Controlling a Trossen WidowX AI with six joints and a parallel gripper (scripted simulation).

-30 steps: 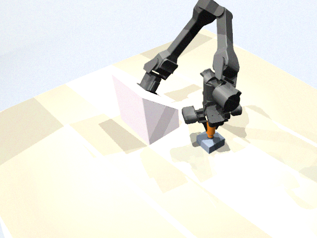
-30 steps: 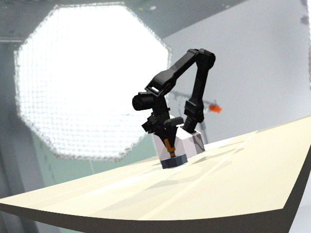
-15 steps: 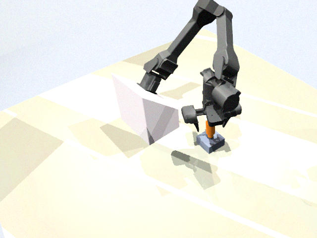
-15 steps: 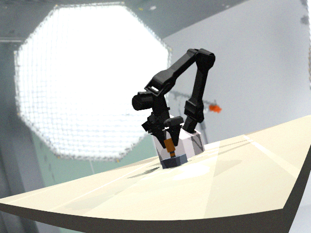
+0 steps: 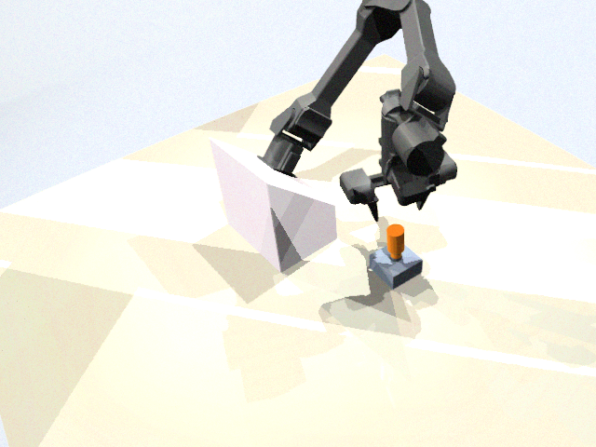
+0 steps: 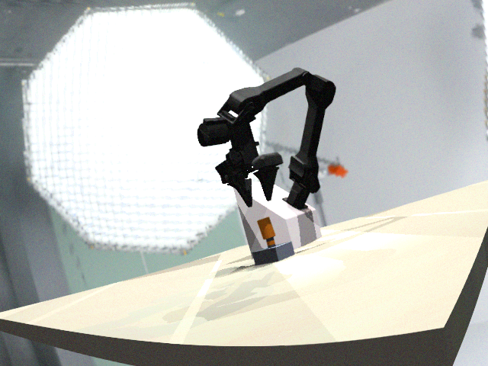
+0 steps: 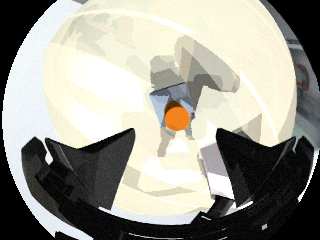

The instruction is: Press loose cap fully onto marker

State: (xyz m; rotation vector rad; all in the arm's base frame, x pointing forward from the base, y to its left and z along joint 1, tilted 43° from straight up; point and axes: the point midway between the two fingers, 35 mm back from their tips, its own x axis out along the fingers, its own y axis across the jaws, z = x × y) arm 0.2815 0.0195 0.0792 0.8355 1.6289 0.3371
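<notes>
The cap lies 60 mm below my gripper tip. The rest, counted from my gripper tip: holder block 120 mm below.
</notes>
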